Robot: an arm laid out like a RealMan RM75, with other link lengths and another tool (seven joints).
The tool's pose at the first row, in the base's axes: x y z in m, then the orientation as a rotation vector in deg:
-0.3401, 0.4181, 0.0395, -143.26, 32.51, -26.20
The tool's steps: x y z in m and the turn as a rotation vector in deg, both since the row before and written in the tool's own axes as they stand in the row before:
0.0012, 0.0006, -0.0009, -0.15, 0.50, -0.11
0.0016, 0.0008, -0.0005, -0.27, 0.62, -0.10
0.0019, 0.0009, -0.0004, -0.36, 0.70, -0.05
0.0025, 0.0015, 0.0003, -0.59, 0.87, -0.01
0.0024, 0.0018, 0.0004, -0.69, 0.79, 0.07
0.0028, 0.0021, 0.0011, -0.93, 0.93, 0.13
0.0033, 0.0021, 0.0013, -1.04, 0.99, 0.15
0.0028, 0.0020, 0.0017, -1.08, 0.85, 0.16
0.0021, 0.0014, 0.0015, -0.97, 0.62, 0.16
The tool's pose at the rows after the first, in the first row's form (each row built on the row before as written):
-0.3396, 0.4167, 0.0401, -143.40, 32.62, -26.85
-0.3387, 0.4151, 0.0404, -143.63, 32.84, -27.63
-0.3375, 0.4133, 0.0406, -143.92, 33.18, -28.48
-0.3357, 0.4110, 0.0401, -144.38, 33.73, -29.50
-0.3341, 0.4086, 0.0394, -144.91, 34.39, -30.38
-0.3319, 0.4059, 0.0381, -145.61, 35.27, -31.38
-0.3293, 0.4030, 0.0368, -146.39, 36.25, -32.44
-0.3269, 0.4005, 0.0352, -147.21, 37.22, -33.31
-0.3250, 0.3987, 0.0339, -147.95, 38.07, -33.90

